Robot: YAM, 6 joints.
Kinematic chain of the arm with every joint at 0, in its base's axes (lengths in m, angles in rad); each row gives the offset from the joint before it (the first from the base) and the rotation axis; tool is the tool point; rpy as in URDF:
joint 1: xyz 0 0 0.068 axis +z
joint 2: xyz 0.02 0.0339 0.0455 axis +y
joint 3: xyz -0.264 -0.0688 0 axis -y
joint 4: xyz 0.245 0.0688 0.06 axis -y
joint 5: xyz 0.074 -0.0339 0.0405 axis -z
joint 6: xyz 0.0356 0 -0.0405 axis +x
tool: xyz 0 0 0 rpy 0 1.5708 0
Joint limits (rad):
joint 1: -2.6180..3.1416
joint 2: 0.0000..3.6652
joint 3: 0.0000..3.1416
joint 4: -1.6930..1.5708
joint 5: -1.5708..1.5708
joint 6: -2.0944..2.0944
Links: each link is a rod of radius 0.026 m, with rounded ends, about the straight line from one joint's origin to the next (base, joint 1, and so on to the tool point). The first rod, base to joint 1, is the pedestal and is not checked.
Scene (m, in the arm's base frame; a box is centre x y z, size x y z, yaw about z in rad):
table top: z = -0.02
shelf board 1: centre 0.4 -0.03 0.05 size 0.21 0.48 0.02 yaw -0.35
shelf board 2: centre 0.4 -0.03 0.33 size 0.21 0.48 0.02 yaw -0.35
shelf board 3: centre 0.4 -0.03 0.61 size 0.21 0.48 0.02 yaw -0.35
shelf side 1: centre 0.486 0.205 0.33 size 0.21 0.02 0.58 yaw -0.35
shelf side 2: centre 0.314 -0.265 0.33 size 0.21 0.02 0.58 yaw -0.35
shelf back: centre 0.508 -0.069 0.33 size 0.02 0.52 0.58 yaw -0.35
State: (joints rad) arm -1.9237 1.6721 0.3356 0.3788 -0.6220 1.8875
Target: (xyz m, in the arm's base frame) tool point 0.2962 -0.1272 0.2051
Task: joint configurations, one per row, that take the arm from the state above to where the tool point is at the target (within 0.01 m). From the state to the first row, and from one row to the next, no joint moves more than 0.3 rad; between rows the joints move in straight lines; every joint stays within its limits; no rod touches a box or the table.
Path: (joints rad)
1: -1.6426 1.6445 0.3053 0.3451 -0.6301 1.9100
2: -1.3614 1.6168 0.2750 0.3115 -0.6383 1.9325
3: -1.0803 1.5892 0.2448 0.2778 -0.6464 1.9551
4: -0.7992 1.5616 0.2145 0.2441 -0.6546 1.9776
5: -0.6391 1.5586 0.4738 0.3627 -0.6902 1.9325
6: -0.4790 1.5556 0.7332 0.4813 -0.7258 1.8875

